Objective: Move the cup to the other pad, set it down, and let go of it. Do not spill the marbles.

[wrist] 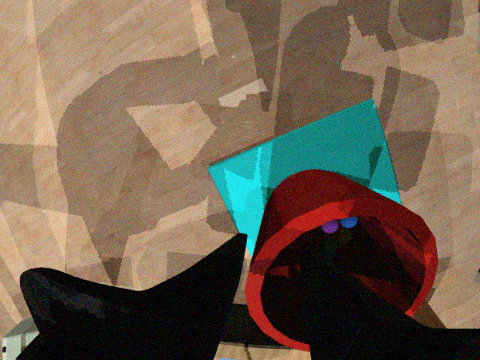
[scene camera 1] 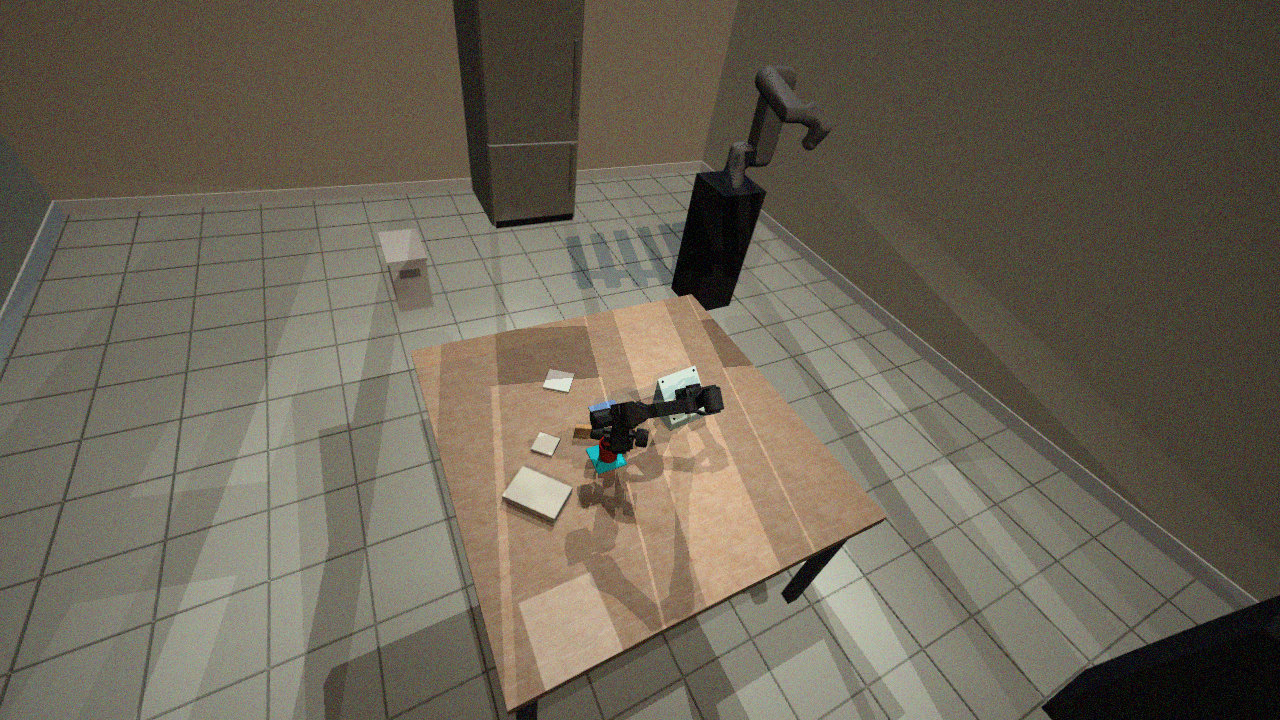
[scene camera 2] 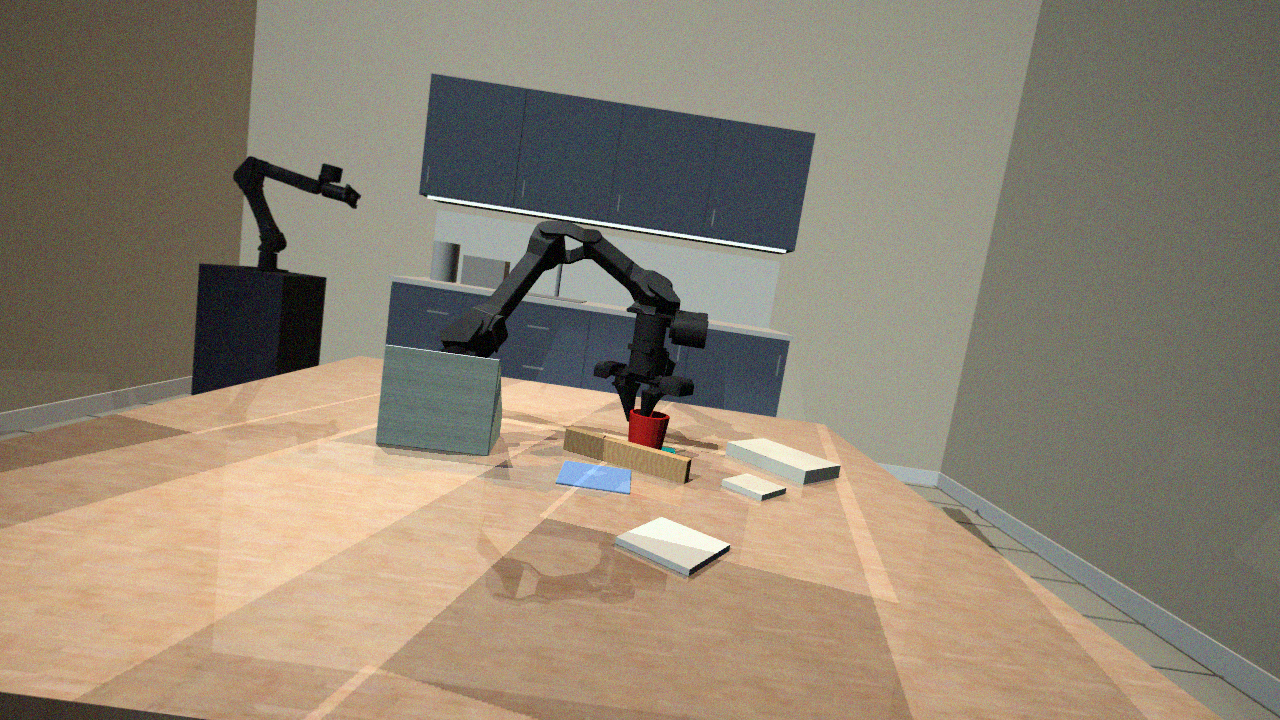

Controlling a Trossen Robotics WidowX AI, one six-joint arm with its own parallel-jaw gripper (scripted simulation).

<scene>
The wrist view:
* my gripper: 274, 247
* teal pad: 351, 142
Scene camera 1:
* my gripper: 616, 449
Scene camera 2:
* my gripper: 635, 423
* red cup: 650, 431
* wooden bar: 663, 464
</scene>
